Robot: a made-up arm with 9 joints. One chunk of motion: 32 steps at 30 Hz.
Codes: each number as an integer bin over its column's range. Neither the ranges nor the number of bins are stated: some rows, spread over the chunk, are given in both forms.
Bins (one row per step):
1: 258 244 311 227 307 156 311 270 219
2: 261 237 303 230 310 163 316 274 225
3: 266 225 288 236 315 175 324 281 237
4: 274 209 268 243 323 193 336 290 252
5: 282 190 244 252 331 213 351 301 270
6: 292 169 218 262 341 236 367 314 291
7: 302 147 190 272 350 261 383 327 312
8: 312 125 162 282 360 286 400 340 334
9: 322 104 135 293 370 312 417 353 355
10: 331 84 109 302 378 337 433 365 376
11: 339 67 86 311 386 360 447 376 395
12: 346 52 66 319 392 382 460 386 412
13: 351 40 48 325 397 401 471 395 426
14: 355 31 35 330 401 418 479 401 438
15: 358 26 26 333 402 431 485 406 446
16: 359 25 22 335 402 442 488 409 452
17: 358 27 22 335 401 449 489 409 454
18: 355 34 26 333 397 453 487 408 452
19: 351 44 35 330 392 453 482 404 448
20: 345 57 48 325 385 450 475 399 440
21: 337 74 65 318 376 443 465 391 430
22: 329 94 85 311 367 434 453 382 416
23: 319 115 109 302 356 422 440 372 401
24: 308 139 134 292 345 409 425 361 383
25: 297 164 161 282 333 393 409 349 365
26: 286 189 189 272 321 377 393 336 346
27: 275 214 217 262 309 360 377 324 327
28: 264 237 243 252 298 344 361 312 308
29: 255 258 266 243 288 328 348 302 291
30: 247 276 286 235 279 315 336 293 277
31: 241 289 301 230 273 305 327 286 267
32: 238 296 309 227 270 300 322 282 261
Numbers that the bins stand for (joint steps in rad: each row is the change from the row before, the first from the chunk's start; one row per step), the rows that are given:
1: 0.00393 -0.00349 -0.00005 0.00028 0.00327 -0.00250 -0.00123 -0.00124 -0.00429
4: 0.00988 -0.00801 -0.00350 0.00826 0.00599 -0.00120 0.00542 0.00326 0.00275
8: 0.02401 -0.01886 -0.01200 0.02772 0.01229 0.00207 0.02246 0.01452 0.02024
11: 0.03405 -0.02635 -0.01810 0.04220 0.01672 0.00468 0.03497 0.02262 0.03326
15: 0.04111 -0.03164 -0.02291 0.05317 0.01944 0.00718 0.04508 0.02937 0.04414
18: 0.04000 -0.03061 -0.02291 0.05317 0.01859 0.00796 0.04561 0.02982 0.04541
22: 0.03033 -0.02286 -0.01818 0.04220 0.01348 0.00729 0.03656 0.02397 0.03774
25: 0.01843 -0.01382 -0.01208 0.02772 0.00769 0.00584 0.02485 0.01654 0.02686
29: 0.00281 -0.00168 -0.00366 0.00826 0.00003 0.00355 0.00862 0.00596 0.01107
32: -0.00351 0.00323 -0.00021 0.00028 -0.00303 0.00257 0.00170 0.00146 0.00467
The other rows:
2: 0.00505 -0.00439 -0.00069 0.00177 0.00378 -0.00226 0.00010 -0.00034 -0.00301
3: 0.00690 -0.00594 -0.00189 0.00477 0.00463 -0.00184 0.00223 0.00124 -0.00045
5: 0.01285 -0.01046 -0.00542 0.01275 0.00735 -0.00050 0.00942 0.00574 0.00659
6: 0.01657 -0.01317 -0.00751 0.01774 0.00906 0.00031 0.01368 0.00867 0.01107
7: 0.02029 -0.01601 -0.00976 0.02273 0.01059 0.00119 0.01793 0.01159 0.01555
9: 0.02773 -0.02157 -0.01417 0.03321 0.01399 0.00299 0.02698 0.01744 0.02472
10: 0.03107 -0.02415 -0.01625 0.03770 0.01536 0.00387 0.03124 0.02014 0.02920
12: 0.03665 -0.02828 -0.01970 0.04619 0.01774 0.00546 0.03843 0.02487 0.03688
13: 0.03851 -0.02983 -0.02115 0.04918 0.01859 0.00613 0.04135 0.02689 0.03987
14: 0.04000 -0.03100 -0.02219 0.05168 0.01927 0.00672 0.04348 0.02824 0.04243
16: 0.04148 -0.03177 -0.02323 0.05417 0.01944 0.00757 0.04588 0.03005 0.04541
17: 0.04111 -0.03151 -0.02323 0.05417 0.01927 0.00782 0.04614 0.03005 0.04584
19: 0.03851 -0.02932 -0.02219 0.05168 0.01774 0.00796 0.04428 0.02892 0.04456
20: 0.03628 -0.02764 -0.02115 0.04918 0.01655 0.00785 0.04242 0.02779 0.04286
21: 0.03330 -0.02544 -0.01978 0.04569 0.01502 0.00760 0.03976 0.02599 0.04072
23: 0.02661 -0.02015 -0.01625 0.03770 0.01161 0.00686 0.03310 0.02172 0.03454
24: 0.02252 -0.01705 -0.01425 0.03271 0.00974 0.00641 0.02911 0.01924 0.03070
26: 0.01434 -0.01059 -0.00984 0.02273 0.00565 0.00528 0.02059 0.01362 0.02280
27: 0.01025 -0.00736 -0.00759 0.01774 0.00361 0.00468 0.01634 0.01092 0.01875
28: 0.00616 -0.00439 -0.00550 0.01275 0.00174 0.00412 0.01208 0.00822 0.01470
30: -0.00016 0.00065 -0.00205 0.00427 -0.00150 0.00310 0.00542 0.00394 0.00809
31: -0.00239 0.00233 -0.00085 0.00177 -0.00252 0.00274 0.00303 0.00236 0.00595

